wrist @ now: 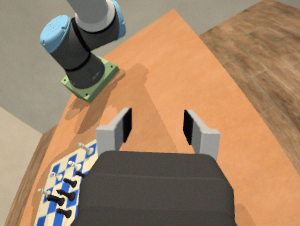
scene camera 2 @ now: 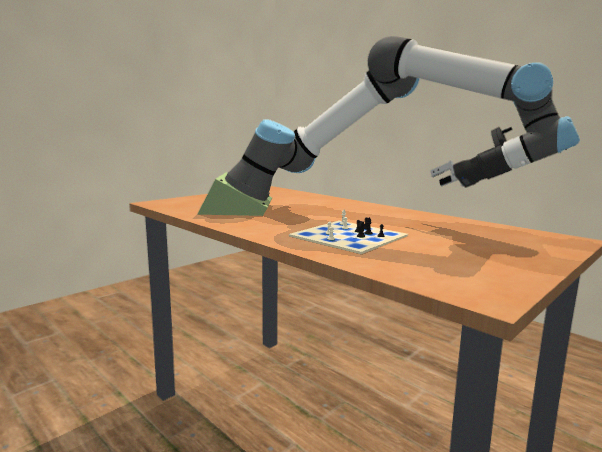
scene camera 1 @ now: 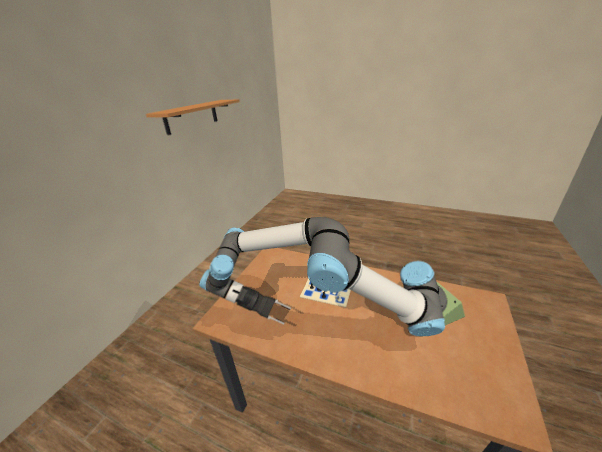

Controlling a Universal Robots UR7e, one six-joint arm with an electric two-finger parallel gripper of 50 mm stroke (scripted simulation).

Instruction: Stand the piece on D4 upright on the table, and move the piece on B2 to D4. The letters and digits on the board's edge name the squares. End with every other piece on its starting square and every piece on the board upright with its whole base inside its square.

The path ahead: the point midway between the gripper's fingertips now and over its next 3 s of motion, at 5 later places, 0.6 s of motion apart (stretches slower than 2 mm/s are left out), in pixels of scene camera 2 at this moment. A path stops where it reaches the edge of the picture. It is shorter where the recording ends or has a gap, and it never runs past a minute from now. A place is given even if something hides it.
The gripper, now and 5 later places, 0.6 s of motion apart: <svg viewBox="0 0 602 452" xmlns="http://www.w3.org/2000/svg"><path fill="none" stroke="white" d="M435 178L436 204L424 225L417 232L418 220L421 194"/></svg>
